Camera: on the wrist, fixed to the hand. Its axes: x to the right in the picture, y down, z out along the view.
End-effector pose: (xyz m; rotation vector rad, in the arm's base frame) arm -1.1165 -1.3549 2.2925 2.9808 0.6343 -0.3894
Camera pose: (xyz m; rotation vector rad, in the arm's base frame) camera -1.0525 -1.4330 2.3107 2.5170 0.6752 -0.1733
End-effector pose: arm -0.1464 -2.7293 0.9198 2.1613 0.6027 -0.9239
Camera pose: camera -0.0606 -2.7722 0.9561 1.7302 0.7898 -0.6881
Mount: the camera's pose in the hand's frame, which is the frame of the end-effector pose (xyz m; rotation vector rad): 0.0212 0.0977 -0.0231 -0.4849 0.0209 -0.0385
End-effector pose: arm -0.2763 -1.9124 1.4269 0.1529 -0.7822 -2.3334
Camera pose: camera -0.2313 -1.9959 1.4661 -0.0207 -0.1880 -2.4790
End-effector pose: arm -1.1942 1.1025 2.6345 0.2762 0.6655 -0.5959
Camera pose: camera -1.1339 1.1813 2.6084 -0.1833 0.8143 -0.4515
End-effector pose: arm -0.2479 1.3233 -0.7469 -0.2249 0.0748 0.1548
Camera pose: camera -0.2441 1.4152 -0.7924 -0.7114 0.0527 0.1304
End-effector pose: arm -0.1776 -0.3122 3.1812 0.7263 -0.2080 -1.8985
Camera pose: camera -0.0945 -0.3697 3.1988 0.4205 0.2756 -1.8741
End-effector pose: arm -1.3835 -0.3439 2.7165 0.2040 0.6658 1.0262
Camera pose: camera -1.4607 -0.2786 2.7340 -0.2418 0.4209 1.1228
